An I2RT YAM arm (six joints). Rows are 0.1 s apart.
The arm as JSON. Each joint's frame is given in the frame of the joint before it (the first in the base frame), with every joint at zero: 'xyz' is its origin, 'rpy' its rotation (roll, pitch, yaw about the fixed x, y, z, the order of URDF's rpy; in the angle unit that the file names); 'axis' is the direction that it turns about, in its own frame. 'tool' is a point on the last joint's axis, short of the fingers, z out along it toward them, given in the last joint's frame.
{
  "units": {
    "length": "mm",
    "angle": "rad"
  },
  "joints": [
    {
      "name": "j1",
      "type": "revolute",
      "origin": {
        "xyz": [
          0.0,
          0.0,
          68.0
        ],
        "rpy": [
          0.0,
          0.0,
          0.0
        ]
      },
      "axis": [
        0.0,
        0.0,
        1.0
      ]
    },
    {
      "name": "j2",
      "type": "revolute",
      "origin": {
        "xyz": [
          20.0,
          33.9,
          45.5
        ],
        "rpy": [
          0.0,
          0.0,
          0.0
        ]
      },
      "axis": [
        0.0,
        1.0,
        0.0
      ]
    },
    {
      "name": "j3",
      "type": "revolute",
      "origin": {
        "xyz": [
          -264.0,
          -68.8,
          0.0
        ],
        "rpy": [
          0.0,
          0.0,
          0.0
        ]
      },
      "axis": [
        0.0,
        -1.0,
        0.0
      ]
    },
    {
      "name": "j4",
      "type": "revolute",
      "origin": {
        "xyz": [
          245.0,
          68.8,
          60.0
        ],
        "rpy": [
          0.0,
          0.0,
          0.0
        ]
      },
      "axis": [
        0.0,
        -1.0,
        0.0
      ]
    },
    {
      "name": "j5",
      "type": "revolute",
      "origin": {
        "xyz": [
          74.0,
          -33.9,
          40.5
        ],
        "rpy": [
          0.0,
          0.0,
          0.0
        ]
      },
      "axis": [
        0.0,
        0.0,
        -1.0
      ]
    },
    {
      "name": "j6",
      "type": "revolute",
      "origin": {
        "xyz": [
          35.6,
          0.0,
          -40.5
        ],
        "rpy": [
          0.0,
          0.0,
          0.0
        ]
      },
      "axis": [
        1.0,
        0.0,
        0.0
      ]
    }
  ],
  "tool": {
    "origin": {
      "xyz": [
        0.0,
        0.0,
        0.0
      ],
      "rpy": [
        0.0,
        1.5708,
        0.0
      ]
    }
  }
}
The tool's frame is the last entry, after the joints.
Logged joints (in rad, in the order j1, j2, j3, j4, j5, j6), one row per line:
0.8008, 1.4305, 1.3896, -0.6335, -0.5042, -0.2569
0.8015, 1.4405, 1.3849, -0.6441, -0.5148, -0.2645
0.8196, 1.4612, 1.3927, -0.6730, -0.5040, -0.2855
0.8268, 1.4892, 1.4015, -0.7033, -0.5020, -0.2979
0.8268, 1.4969, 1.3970, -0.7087, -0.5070, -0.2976
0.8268, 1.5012, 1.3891, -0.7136, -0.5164, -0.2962
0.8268, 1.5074, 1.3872, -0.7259, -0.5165, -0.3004
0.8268, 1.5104, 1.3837, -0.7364, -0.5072, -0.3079
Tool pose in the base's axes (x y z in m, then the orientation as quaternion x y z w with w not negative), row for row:
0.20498, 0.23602, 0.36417, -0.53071, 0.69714, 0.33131, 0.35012
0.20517, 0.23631, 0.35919, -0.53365, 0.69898, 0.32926, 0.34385
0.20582, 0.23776, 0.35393, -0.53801, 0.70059, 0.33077, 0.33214
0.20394, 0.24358, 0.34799, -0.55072, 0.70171, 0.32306, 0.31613
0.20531, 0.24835, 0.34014, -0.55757, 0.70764, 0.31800, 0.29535
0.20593, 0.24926, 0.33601, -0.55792, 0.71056, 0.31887, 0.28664
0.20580, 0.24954, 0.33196, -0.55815, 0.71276, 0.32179, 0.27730
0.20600, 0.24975, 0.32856, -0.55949, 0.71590, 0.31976, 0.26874
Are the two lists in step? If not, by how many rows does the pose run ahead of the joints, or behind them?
The pose runs 1 row behind the joints: the pose in row i belongs to the joints in row i - 1.
